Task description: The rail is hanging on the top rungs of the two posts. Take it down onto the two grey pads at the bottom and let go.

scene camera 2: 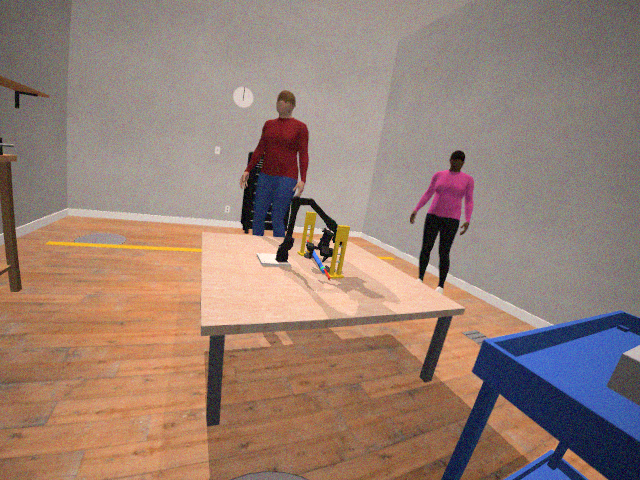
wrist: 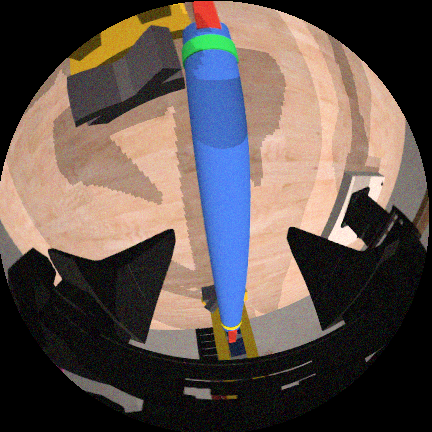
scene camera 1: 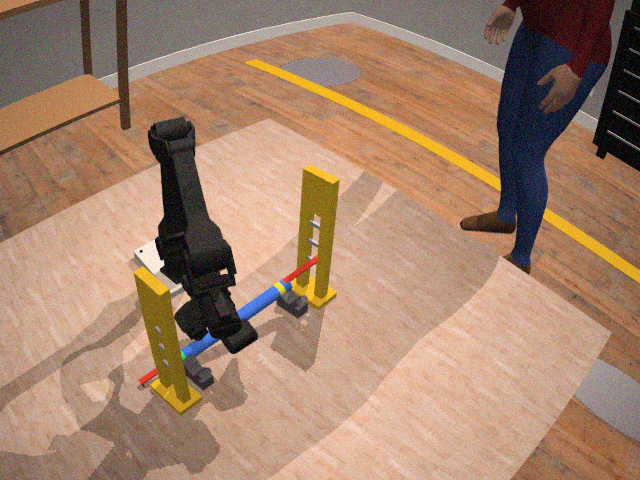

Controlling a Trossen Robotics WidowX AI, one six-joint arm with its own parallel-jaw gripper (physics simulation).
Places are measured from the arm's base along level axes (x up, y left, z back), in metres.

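Pixels of known places: gripper, fingertip midpoint: (scene camera 2: 316,260) (wrist: 233,234); arm's base at its link origin: (scene camera 2: 281,260) (wrist: 355,206) (scene camera 1: 177,270).
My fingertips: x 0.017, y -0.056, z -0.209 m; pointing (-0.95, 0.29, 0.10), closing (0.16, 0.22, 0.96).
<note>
Ahead of a thing's pixels: the offset from my fingertips to its top centre. Level surfaces: height alone.
The blue rail (scene camera 1: 261,303) (scene camera 2: 317,260) (wrist: 222,190), with red ends and green and yellow bands, runs low between the near yellow post @(dx +0.266, dy -0.179, dz -0.030 m) (scene camera 1: 155,310) (scene camera 2: 342,232) and the far yellow post @(dx +0.266, dy +0.221, dz -0.041 m) (scene camera 1: 326,232) (scene camera 2: 310,219). It lies toward the arm's base side of the near grey pad @(dx +0.009, dy -0.117, dz -0.032 m) (scene camera 1: 199,373) (wrist: 120,75) and the far grey pad @(dx +0.009, dy +0.159, dz -0.039 m) (scene camera 1: 293,303) (wrist: 208,295). What bears its red ends I cannot tell. My gripper (scene camera 1: 219,331) (wrist: 233,234) is open and empty, pointing down at the rail's middle, with a finger on either side in the wrist view.
The arm's white base plate (scene camera 1: 147,254) (scene camera 2: 268,259) (wrist: 370,180) is on the wooden table @(dx -0.034 m) (scene camera 1: 465,361) (scene camera 2: 248,304), beside the posts. A person in red (scene camera 1: 527,129) (scene camera 2: 284,149) stands behind the table. A person in pink (scene camera 2: 450,193) and a blue cart (scene camera 2: 547,384) are farther right.
</note>
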